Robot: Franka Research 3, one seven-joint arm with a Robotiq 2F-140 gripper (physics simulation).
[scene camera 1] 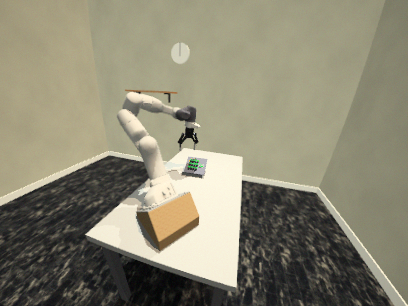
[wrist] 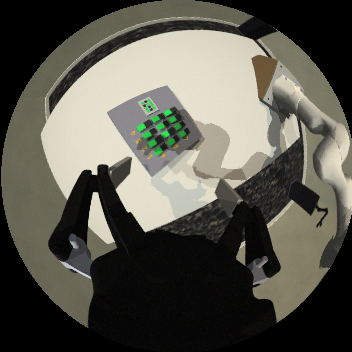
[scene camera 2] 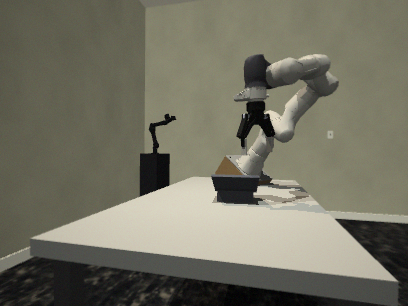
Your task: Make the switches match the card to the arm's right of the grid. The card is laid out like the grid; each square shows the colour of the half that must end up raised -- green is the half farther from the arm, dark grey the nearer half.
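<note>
The switch box (scene camera 1: 187, 173) (scene camera 2: 236, 184) (wrist: 122, 117) is a grey panel on a dark base on the table. Its grid of green and dark grey rocker switches (wrist: 165, 134) shows in the wrist view, with yellow labels along two sides. The small card (wrist: 148, 105) with green and dark squares lies on the panel beside the grid. Which half of each switch is raised is too small to tell. My gripper (scene camera 1: 187, 147) (scene camera 2: 258, 142) (wrist: 174, 175) is open and empty, above the table and apart from the box.
A tan wedge-shaped block (scene camera 1: 175, 220) (scene camera 2: 226, 167) (wrist: 263, 73) stands at the arm's base on the white table (scene camera 1: 217, 225) (scene camera 2: 190, 235) (wrist: 85, 115). A black pedestal (scene camera 2: 155, 174) (wrist: 303, 197) with a small black arm stands beyond the table. A brown shelf (scene camera 1: 150, 91) is on the wall.
</note>
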